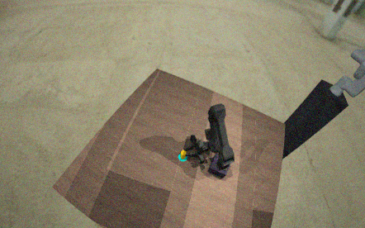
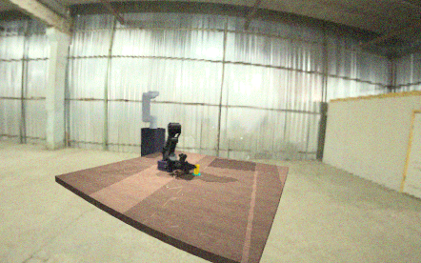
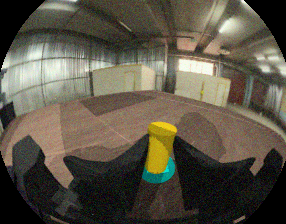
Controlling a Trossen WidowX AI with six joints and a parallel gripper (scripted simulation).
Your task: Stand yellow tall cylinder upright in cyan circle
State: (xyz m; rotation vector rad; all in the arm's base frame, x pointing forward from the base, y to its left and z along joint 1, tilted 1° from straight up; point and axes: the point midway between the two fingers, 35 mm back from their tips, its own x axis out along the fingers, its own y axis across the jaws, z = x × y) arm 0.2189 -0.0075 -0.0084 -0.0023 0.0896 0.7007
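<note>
Now: gripper tip 20 mm above the yellow tall cylinder. The rest, counted from my gripper tip: cyan circle: 60 mm below.
</note>
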